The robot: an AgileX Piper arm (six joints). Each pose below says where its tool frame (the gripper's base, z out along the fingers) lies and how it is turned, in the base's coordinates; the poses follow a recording.
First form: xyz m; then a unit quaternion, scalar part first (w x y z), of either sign.
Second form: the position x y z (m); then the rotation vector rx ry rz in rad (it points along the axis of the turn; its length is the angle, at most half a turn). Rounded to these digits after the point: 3 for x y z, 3 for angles.
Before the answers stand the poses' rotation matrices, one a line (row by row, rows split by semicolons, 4 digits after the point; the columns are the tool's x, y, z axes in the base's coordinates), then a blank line. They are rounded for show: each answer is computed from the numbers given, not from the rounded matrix.
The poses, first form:
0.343 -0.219 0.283 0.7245 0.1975 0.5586 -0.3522
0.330 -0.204 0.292 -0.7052 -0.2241 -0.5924 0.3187
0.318 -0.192 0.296 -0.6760 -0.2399 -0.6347 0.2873
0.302 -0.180 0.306 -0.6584 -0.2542 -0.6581 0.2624
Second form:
0.1278 0.7310 0.6703; -0.2897 0.6739 -0.6797; -0.9485 -0.1073 0.2979
0.0950 0.7150 0.6927; -0.1840 0.6964 -0.6936; -0.9783 -0.0615 0.1977
0.0291 0.6930 0.7203; -0.0839 0.7198 -0.6891; -0.9960 -0.0404 0.0791
-0.0038 0.6801 0.7331; -0.0109 0.7331 -0.6801; -0.9999 -0.0106 0.0046

0.343 -0.219 0.283 0.436 1.233 -0.777
0.330 -0.204 0.292 0.498 1.317 -0.708
0.318 -0.192 0.296 0.539 1.427 -0.646
0.302 -0.180 0.306 0.576 1.490 -0.594

